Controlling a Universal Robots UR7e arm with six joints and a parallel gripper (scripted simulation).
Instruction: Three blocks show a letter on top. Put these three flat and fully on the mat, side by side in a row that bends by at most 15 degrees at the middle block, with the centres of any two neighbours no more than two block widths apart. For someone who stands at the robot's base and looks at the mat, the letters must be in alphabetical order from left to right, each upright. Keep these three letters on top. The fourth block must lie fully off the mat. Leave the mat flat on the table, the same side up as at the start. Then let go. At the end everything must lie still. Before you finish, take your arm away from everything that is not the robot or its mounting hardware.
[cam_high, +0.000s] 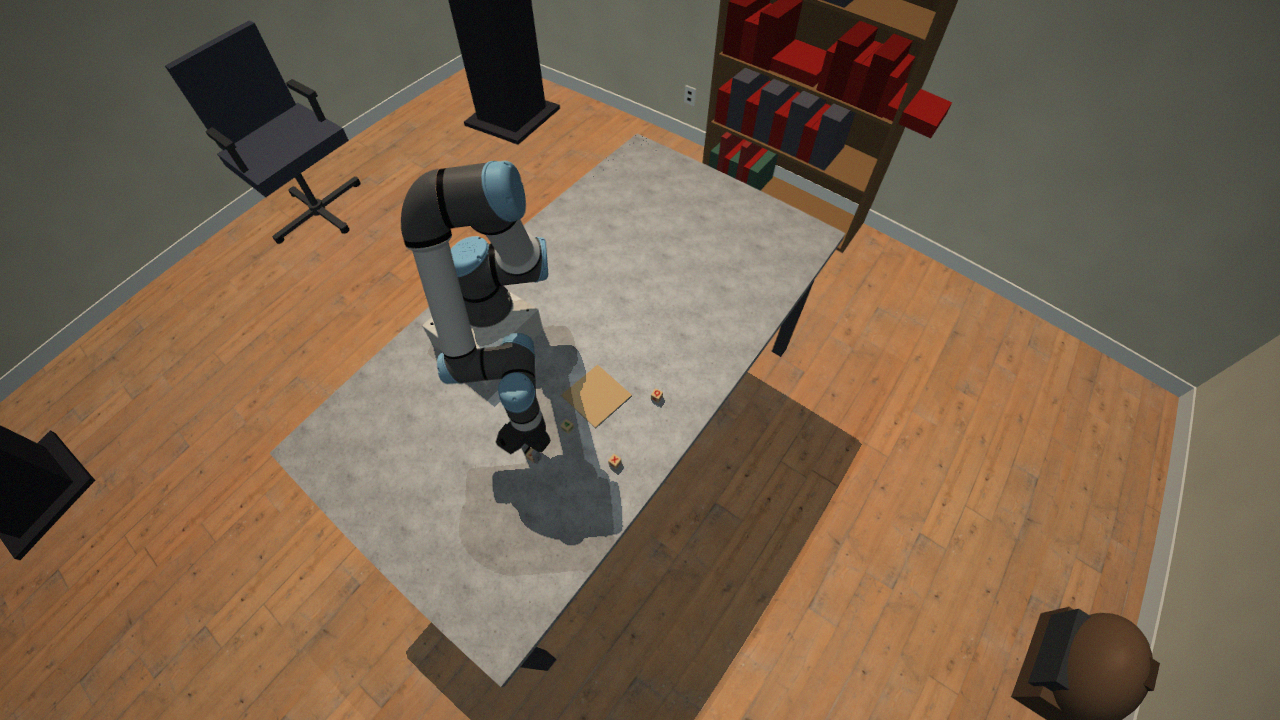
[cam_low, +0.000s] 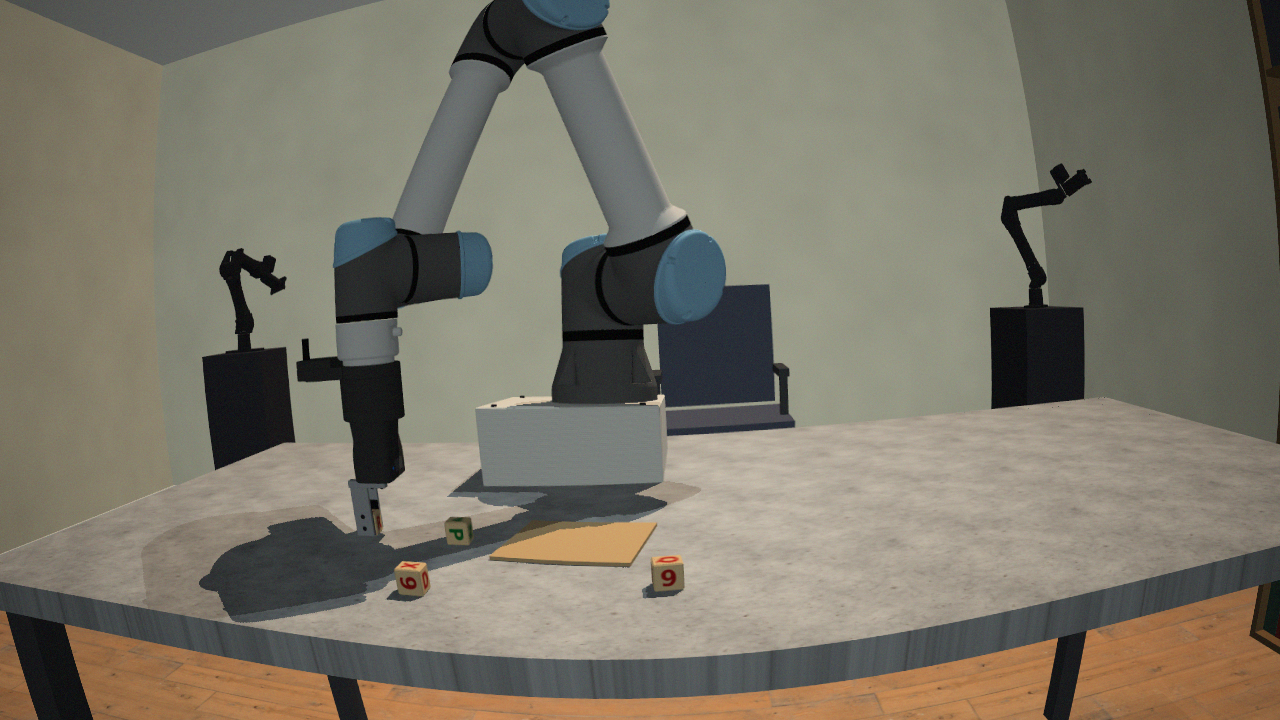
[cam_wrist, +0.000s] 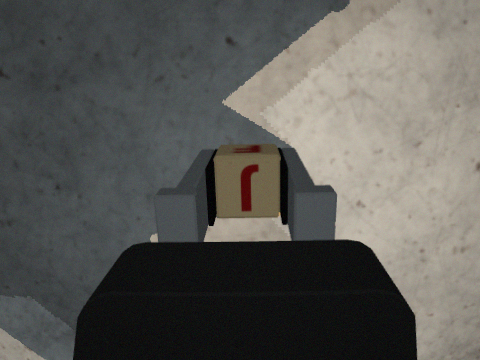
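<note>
My hand is 40 mm short of the tan mat, 240 mm to the right of it and 20 mm above it. The rest, counted from my hand: X block: 190 mm ahead, 100 mm to the left, 10 mm below; Q block: 190 mm ahead, 320 mm to the left, 10 mm below.
</note>
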